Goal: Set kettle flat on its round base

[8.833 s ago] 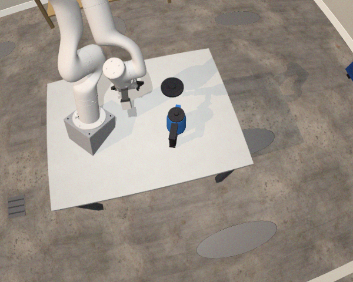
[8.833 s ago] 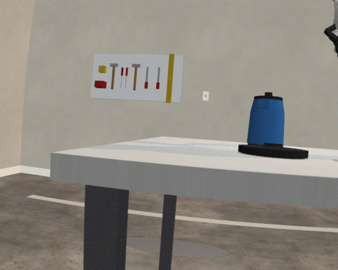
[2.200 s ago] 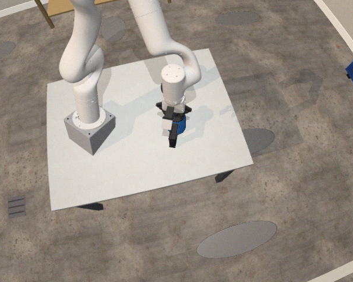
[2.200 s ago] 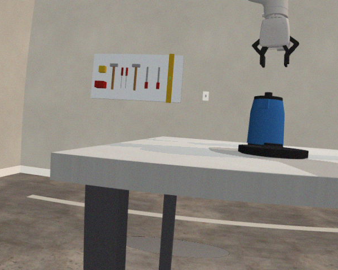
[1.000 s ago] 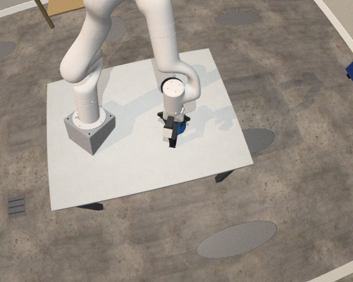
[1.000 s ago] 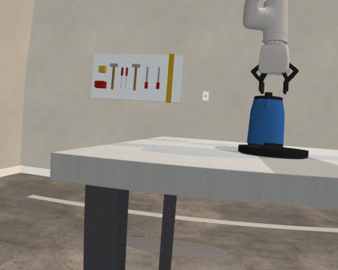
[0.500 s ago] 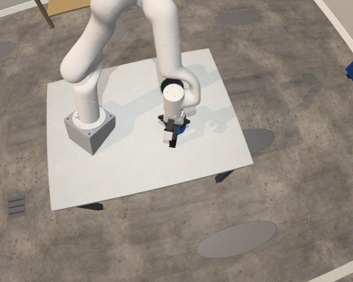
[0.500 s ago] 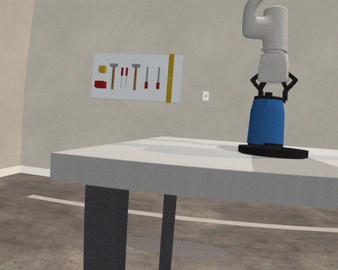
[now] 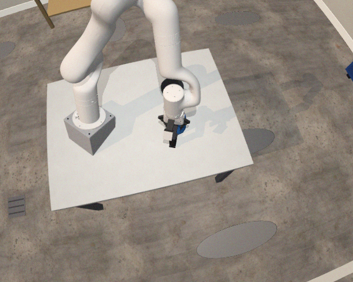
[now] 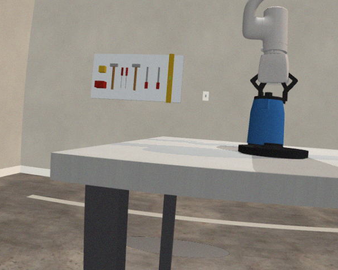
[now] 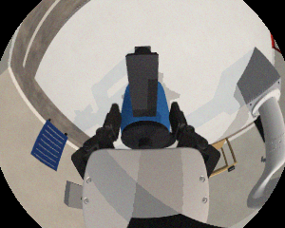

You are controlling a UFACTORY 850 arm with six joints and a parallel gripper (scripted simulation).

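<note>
My gripper is now 2 cm short of the blue kettle, 3 cm to the right of it and 8 cm above it. From my hand the other things lie so: black round base: 10 cm ahead, 33 cm to the left, 15 cm below.
</note>
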